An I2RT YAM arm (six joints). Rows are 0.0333 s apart.
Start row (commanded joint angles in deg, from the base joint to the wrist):
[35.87 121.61 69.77 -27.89 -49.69 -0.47]
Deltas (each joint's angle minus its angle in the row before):
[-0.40 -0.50 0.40 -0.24 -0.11 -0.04]
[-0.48 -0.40 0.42 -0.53 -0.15 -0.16]
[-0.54 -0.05 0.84 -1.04 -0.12 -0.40]
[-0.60 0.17 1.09 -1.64 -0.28 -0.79]
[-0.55 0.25 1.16 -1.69 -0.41 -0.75]
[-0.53 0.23 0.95 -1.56 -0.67 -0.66]
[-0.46 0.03 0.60 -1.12 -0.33 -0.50]
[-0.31 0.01 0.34 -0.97 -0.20 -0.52]
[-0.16 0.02 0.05 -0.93 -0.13 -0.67]
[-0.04 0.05 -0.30 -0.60 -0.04 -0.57]
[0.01 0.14 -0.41 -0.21 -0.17 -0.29]
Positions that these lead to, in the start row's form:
[35.47 121.11 70.17 -28.13 -49.80 -0.51]
[34.99 120.71 70.59 -28.66 -49.95 -0.67]
[34.45 120.66 71.43 -29.70 -50.07 -1.07]
[33.85 120.83 72.52 -31.34 -50.35 -1.86]
[33.30 121.08 73.68 -33.03 -50.76 -2.61]
[32.77 121.31 74.63 -34.59 -51.43 -3.27]
[32.31 121.34 75.23 -35.71 -51.76 -3.77]
[32.00 121.35 75.57 -36.68 -51.96 -4.29]
[31.84 121.37 75.62 -37.61 -52.09 -4.96]
[31.80 121.42 75.32 -38.21 -52.13 -5.53]
[31.81 121.56 74.91 -38.42 -52.30 -5.82]

